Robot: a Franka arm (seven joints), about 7 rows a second.
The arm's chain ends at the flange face. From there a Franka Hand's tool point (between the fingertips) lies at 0.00 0.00 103.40 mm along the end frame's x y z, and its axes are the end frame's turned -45 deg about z.
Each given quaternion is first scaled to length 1.
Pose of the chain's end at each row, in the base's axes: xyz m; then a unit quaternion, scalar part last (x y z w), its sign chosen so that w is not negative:
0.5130 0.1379 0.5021 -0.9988 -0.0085 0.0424 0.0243
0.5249 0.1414 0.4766 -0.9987 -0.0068 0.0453 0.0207
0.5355 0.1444 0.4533 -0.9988 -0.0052 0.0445 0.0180
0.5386 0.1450 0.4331 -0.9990 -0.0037 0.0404 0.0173
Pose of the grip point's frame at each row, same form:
0.5042 0.1428 0.3992 -0.9195 -0.3901 0.0299 0.0387
0.5155 0.1456 0.3737 -0.9201 -0.3885 0.0339 0.0365
0.5263 0.1481 0.3504 -0.9208 -0.3870 0.0342 0.0337
0.5302 0.1485 0.3301 -0.9216 -0.3857 0.0307 0.0314

